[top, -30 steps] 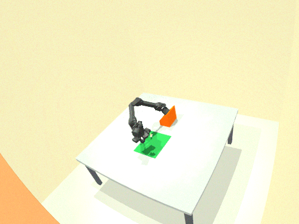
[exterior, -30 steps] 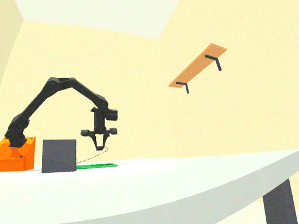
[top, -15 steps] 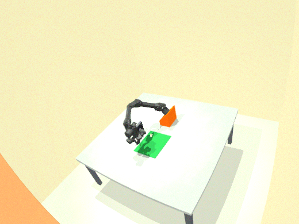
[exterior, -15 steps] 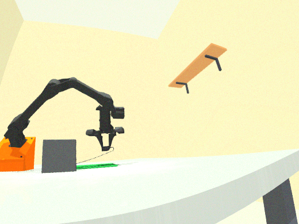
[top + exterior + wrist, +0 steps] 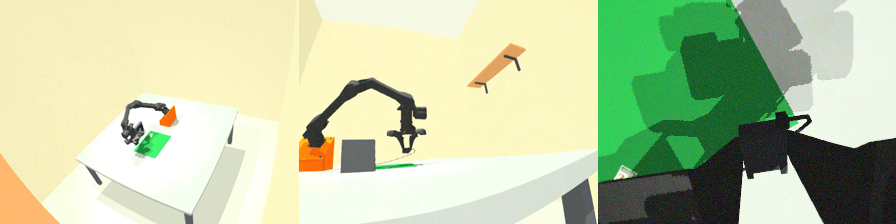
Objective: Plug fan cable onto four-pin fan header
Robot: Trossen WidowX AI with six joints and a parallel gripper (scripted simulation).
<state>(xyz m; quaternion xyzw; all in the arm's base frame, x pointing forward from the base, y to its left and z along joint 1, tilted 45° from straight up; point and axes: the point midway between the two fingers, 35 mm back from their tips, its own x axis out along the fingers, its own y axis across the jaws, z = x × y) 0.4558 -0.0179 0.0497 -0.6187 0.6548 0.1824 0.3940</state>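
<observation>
Right now my gripper tip is 120 mm past the green board, 80 mm to the right of it and 90 mm above it. The rest, counted from my gripper tip: white four-pin header 200 mm behind, 70 mm below; then dark fan plug 10 mm to the right; then dark square fan 180 mm behind, 120 mm to the right, 10 mm below.
</observation>
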